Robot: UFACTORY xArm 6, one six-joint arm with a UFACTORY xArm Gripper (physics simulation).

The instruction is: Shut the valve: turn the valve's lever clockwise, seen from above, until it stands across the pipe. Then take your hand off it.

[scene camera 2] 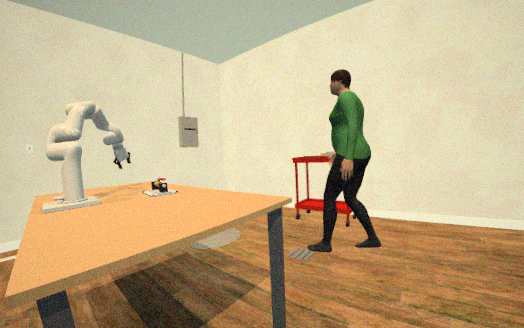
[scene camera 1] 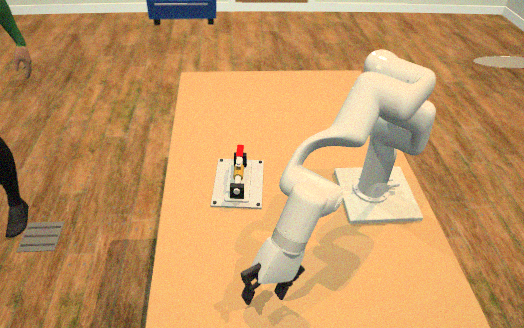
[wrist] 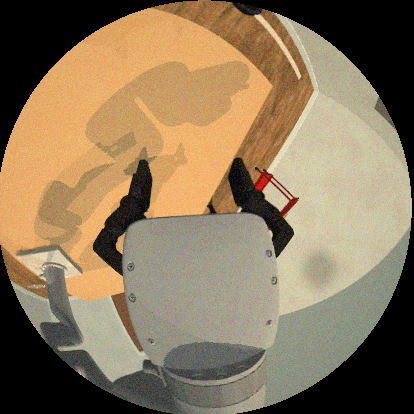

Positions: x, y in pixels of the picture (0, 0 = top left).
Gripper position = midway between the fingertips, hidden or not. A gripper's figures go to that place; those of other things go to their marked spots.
Labels:
The gripper (scene camera 1: 262, 298) is 0.98 m from the lens. A pale base plate (scene camera 1: 256, 180): 1.47 m from the lens.

